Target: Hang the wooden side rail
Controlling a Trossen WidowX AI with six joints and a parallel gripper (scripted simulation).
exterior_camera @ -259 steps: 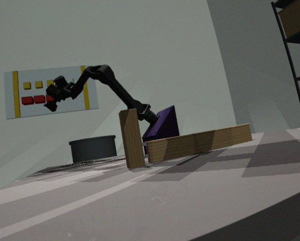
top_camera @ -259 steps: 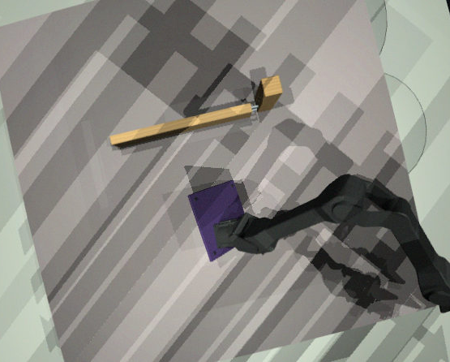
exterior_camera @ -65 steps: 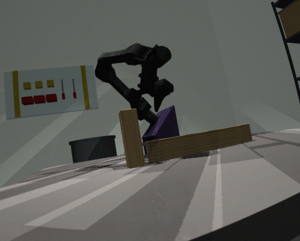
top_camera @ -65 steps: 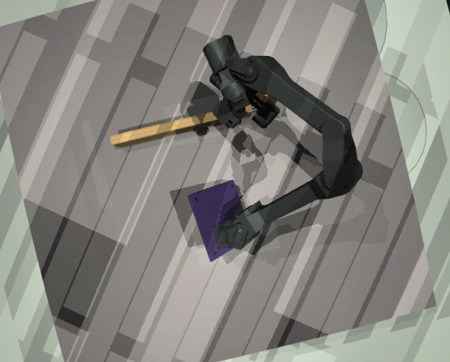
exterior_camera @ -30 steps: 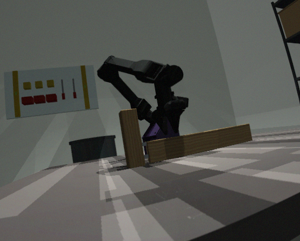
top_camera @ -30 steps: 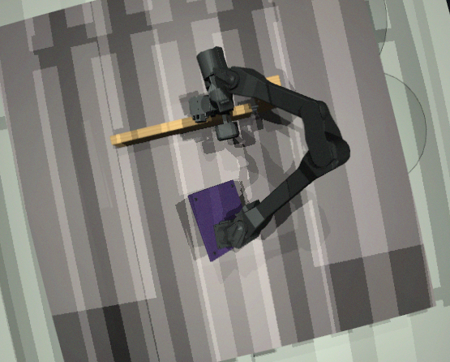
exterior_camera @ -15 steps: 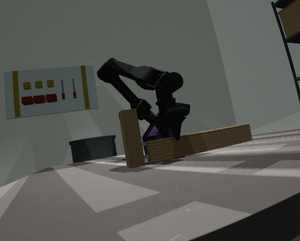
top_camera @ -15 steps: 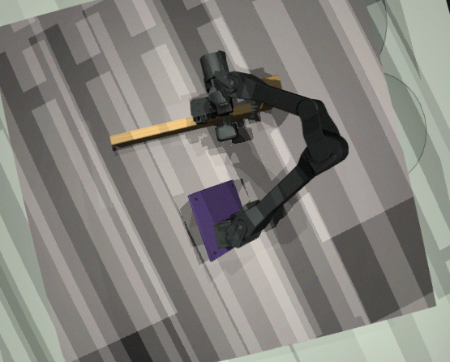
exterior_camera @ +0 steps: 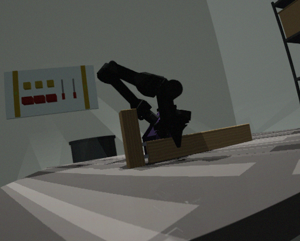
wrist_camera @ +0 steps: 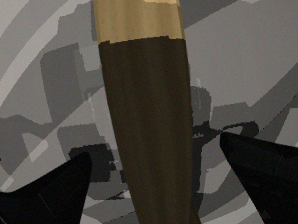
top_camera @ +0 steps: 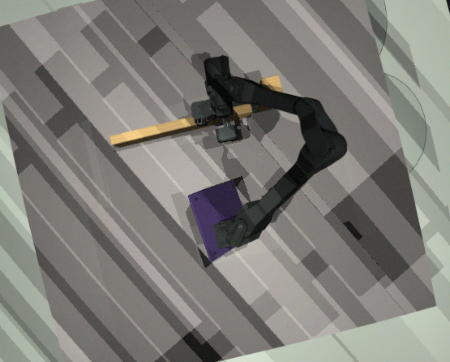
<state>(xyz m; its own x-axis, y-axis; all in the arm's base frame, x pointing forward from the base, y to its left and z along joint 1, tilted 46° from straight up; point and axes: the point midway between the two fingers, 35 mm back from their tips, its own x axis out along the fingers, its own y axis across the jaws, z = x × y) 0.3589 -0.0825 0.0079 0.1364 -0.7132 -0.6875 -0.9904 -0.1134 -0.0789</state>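
Right now my gripper tip is 14 cm to the left of the headboard post, 5 cm below it and 2 cm short of it.
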